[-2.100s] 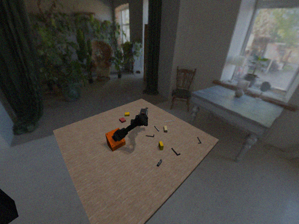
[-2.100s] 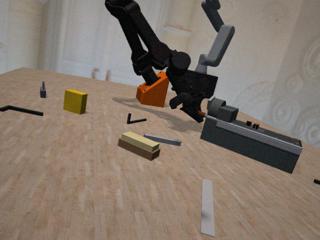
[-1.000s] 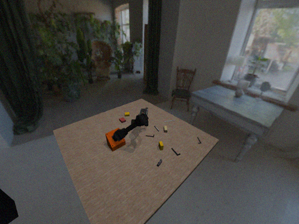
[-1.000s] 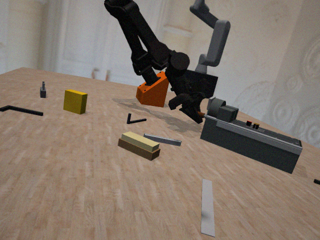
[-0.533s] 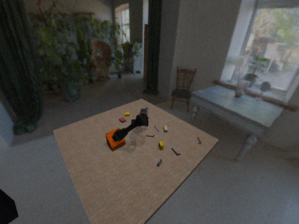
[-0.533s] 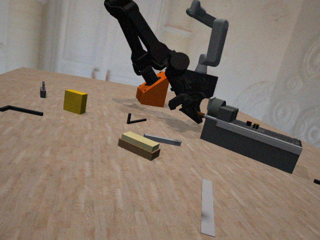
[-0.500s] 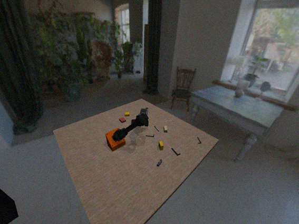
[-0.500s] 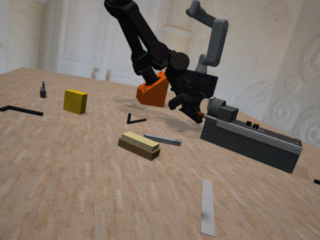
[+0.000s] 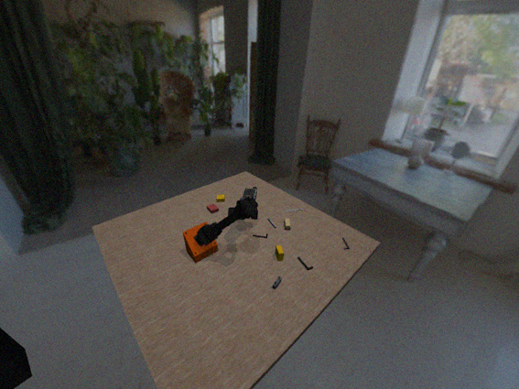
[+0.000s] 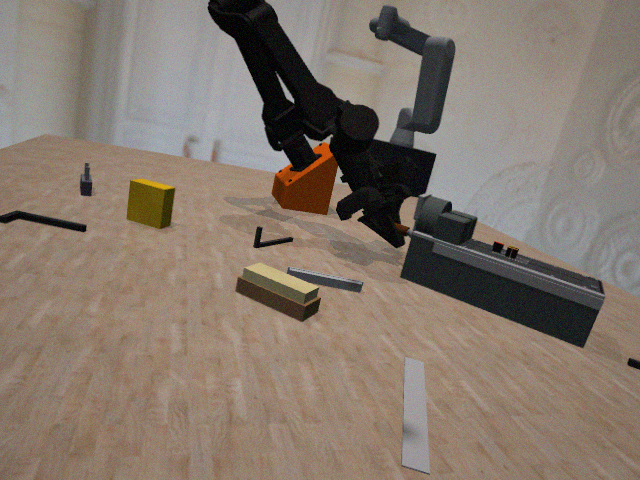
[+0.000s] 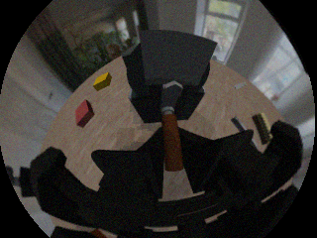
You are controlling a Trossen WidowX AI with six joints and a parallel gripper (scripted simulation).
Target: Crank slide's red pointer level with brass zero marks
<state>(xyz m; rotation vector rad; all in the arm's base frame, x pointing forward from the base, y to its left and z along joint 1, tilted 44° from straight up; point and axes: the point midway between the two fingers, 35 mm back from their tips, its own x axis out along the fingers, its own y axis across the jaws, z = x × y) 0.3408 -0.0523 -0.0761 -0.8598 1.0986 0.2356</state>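
The brown crank handle lies 3 cm above my gripper tip, 2 cm behind it and 1 cm to the right of it. The rest, counted from my gripper tip: red pointer 12 cm ahead, 8 cm to the left, 5 cm above; red block 24 cm to the left, 7 cm behind, 2 cm below; grey bar 17 cm to the right, 8 cm ahead, 3 cm below.
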